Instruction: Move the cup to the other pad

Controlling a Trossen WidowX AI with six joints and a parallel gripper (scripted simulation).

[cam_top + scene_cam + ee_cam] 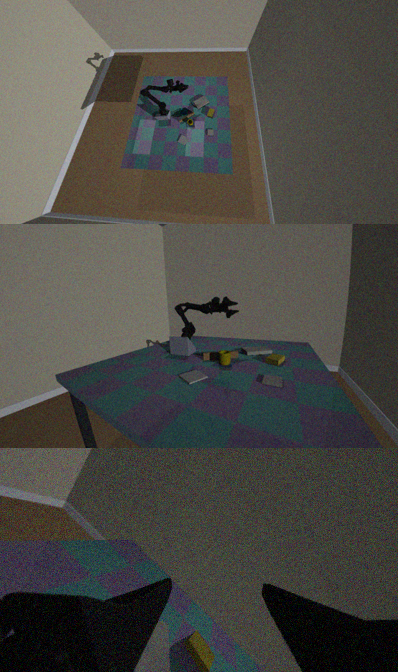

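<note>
The blue-grey pad is 34 cm to the right of my gripper tip, 33 cm below it and 4 cm behind it. Round my gripper tip: teal pad (33 cm below, 18 cm to the right, 12 cm behind); then grey slab (31 cm below, 13 cm ahead, 6 cm to the right); then long brown block (31 cm below, 26 cm to the right, 8 cm behind).
</note>
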